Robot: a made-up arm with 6 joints. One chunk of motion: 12 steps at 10 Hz.
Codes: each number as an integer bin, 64 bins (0 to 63) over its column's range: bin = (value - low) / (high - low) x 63, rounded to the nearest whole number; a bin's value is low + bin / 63 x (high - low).
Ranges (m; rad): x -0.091..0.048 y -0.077..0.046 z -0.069..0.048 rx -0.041..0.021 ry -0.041..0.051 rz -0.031..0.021
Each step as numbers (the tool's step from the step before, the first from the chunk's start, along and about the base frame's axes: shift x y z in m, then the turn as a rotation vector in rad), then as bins.
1 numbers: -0.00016 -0.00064 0.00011 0.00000 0.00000 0.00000
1 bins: 41 39 37 42 28 38
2 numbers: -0.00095 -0.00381 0.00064 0.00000 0.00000 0.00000
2 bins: 41 37 37 42 28 38
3 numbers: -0.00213 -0.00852 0.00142 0.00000 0.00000 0.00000
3 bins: 40 35 38 42 28 38
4 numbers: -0.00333 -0.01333 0.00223 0.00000 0.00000 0.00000
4 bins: 40 33 38 42 28 38
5 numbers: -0.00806 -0.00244 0.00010 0.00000 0.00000 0.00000
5 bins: 38 38 37 42 28 38
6 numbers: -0.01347 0.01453 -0.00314 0.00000 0.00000 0.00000
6 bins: 35 47 35 42 28 38
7 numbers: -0.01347 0.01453 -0.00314 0.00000 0.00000 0.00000
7 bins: 35 47 35 42 28 38
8 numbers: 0.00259 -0.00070 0.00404 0.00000 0.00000 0.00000
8 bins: 42 39 39 42 28 38
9 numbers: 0.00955 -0.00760 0.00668 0.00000 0.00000 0.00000
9 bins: 46 36 41 42 28 38
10 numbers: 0.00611 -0.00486 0.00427 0.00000 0.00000 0.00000
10 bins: 44 37 39 42 28 38
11 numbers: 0.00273 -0.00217 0.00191 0.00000 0.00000 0.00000
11 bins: 42 38 38 42 28 38
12 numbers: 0.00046 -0.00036 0.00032 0.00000 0.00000 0.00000
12 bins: 41 39 37 42 28 38
